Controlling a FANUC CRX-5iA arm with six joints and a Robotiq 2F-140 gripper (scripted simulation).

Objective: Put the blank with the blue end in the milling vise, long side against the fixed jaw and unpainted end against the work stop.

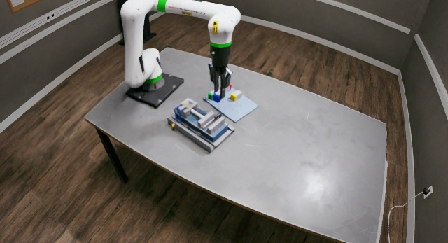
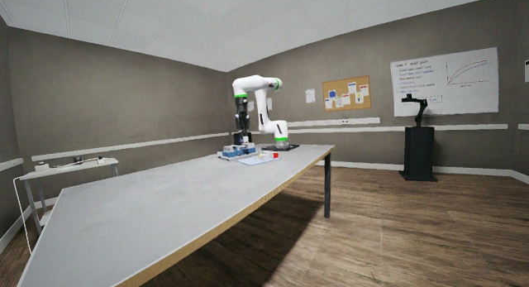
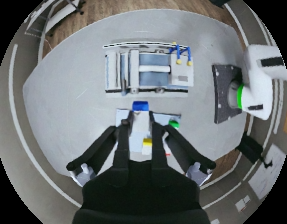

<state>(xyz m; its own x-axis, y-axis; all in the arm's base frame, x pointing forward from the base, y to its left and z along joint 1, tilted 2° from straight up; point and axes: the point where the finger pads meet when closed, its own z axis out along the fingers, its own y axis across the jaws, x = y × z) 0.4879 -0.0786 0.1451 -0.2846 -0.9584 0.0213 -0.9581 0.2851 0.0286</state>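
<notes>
My gripper is now 4 cm short of the plain end block, 13 cm to the left of it and 10 cm above it. Also, from my hand: yellow-ended blank: 3 cm ahead, 17 cm to the left, 16 cm below; then red-ended blank: 5 cm behind, 21 cm to the left, 16 cm below; then light blue plate: 2 cm ahead, 13 cm to the left, 18 cm below.
</notes>
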